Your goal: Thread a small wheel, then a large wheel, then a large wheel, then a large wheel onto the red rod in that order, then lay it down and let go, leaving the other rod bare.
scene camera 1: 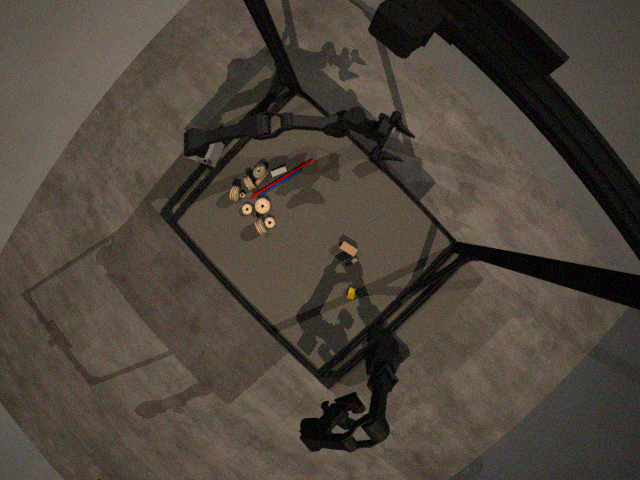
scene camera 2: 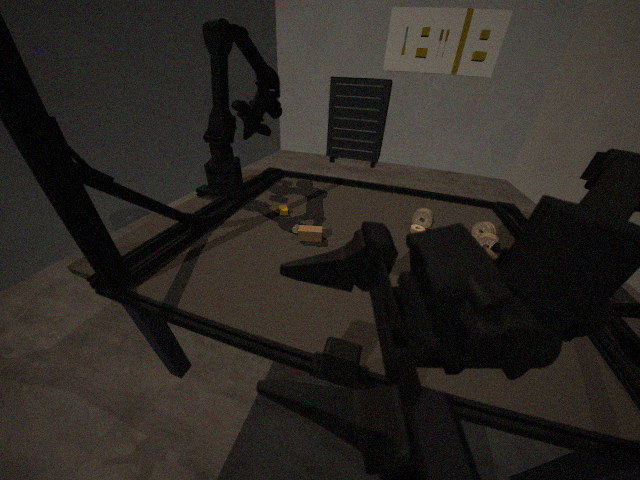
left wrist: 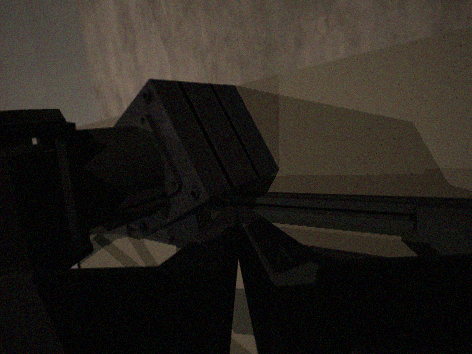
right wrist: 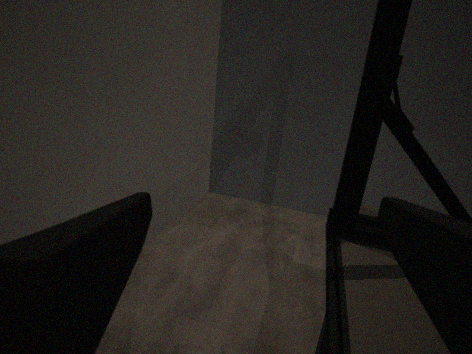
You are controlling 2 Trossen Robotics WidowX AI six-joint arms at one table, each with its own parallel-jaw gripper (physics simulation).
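Frame: origin at the left arm's base, x ahead, y left, z up, level; centimetres.
Seen in the pictures: left gripper, between the fingertips: [scene camera 1: 355, 392] [scene camera 2: 244, 139] [left wrist: 236, 216]; right gripper, between the fingertips: [scene camera 1: 409, 149] [scene camera 2: 270, 316] [right wrist: 265, 205]; left arm's base, origin of its link: [scene camera 1: 384, 367] [scene camera 2: 222, 160] [left wrist: 145, 167]; right arm's base, origin of its link: [scene camera 1: 200, 147].
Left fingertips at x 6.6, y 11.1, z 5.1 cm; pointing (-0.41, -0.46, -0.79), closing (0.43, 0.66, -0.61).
Observation:
Pixels of each thing's top centre, then the offset from my left fingertips to it. "*": a spot on its surface instead.
- red rod, centre of its top: [scene camera 1: 281, 178] dy -61.9, dx +53.6, dz -15.0 cm
- table with the blue rod, centre of its top: [scene camera 1: 280, 182] dy -60.3, dx +53.7, dz -15.0 cm
- large wheel, centre of its top: [scene camera 1: 262, 205] dy -49.7, dx +56.6, dz -13.8 cm
- small wheel, centre of its top: [scene camera 2: 418, 227] [scene camera 1: 269, 222] dy -44.8, dx +52.0, dz -14.6 cm
- wooden block, centre of its top: [scene camera 2: 310, 228] [scene camera 1: 348, 248] dy -46.2, dx +21.1, dz -12.9 cm
- small yellow block, centre of its top: [scene camera 2: 283, 207] [scene camera 1: 351, 293] dy -30.9, dx +14.2, dz -14.4 cm
- white block, centre of its top: [scene camera 1: 278, 171] dy -64.0, dx +55.6, dz -14.7 cm
- black frame, a spot on its surface: [scene camera 1: 221, 275] * dy -18.6, dx +63.5, dz -14.9 cm
The red rod [scene camera 1: 284, 177] lies flat on the table with the blue rod [scene camera 1: 280, 183] right beside it; both are bare. Several tan wheels lie around their lower-left ends, among them a large wheel [scene camera 1: 262, 206] and a small wheel [scene camera 1: 270, 222]. Two wheels [scene camera 2: 423, 216] [scene camera 2: 485, 230] show behind the right arm in scene camera 2, where the rods are hidden. My right gripper [scene camera 1: 400, 144] [scene camera 2: 275, 329] [right wrist: 265, 205] is open and empty, out past the table's edge, far from the rods. My left gripper [scene camera 1: 325, 409] [scene camera 2: 248, 120] [left wrist: 236, 216] is shut and empty, folded back off the table.
A wooden block [scene camera 1: 349, 248] [scene camera 2: 310, 233] and a small yellow block [scene camera 1: 350, 292] [scene camera 2: 283, 209] lie on the table near the left arm's base. A white block [scene camera 1: 278, 170] lies by the rods. A black frame [scene camera 1: 223, 273] [scene camera 2: 390, 188] rims the table. A dark cabinet [scene camera 2: 358, 119] stands at the wall.

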